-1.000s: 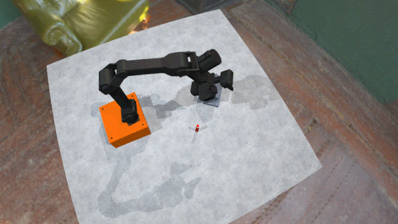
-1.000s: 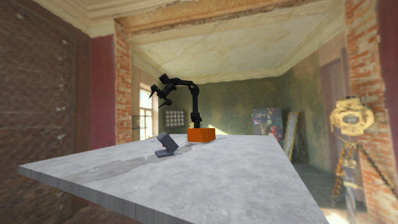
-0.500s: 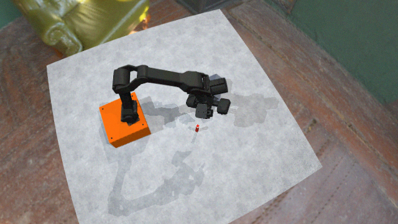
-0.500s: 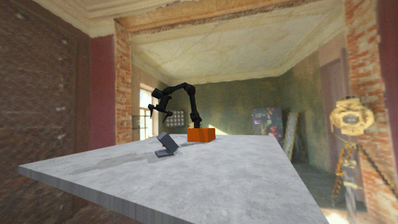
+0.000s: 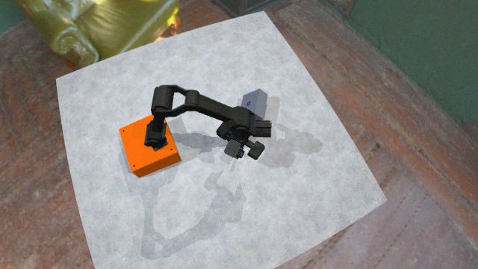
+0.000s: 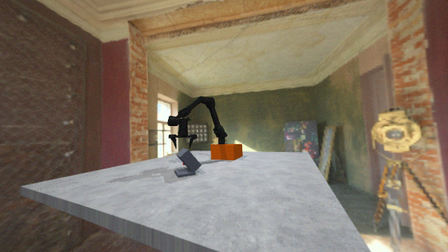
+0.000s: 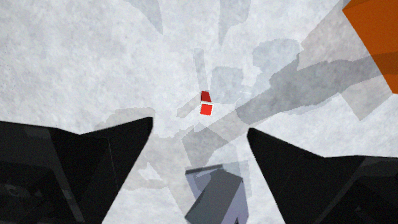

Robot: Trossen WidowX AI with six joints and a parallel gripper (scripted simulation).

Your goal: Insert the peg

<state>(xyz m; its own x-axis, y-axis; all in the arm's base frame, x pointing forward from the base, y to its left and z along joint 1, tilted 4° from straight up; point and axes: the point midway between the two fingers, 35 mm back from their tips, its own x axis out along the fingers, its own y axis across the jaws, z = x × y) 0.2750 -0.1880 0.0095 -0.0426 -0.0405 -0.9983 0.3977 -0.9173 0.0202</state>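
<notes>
Now: gripper tip 1 cm past the red square peg and 5 cm above it. The rest, counted from my gripper tip: grey sloped panel (17 cm ahead, 15 cm to the left, 4 cm below).
</notes>
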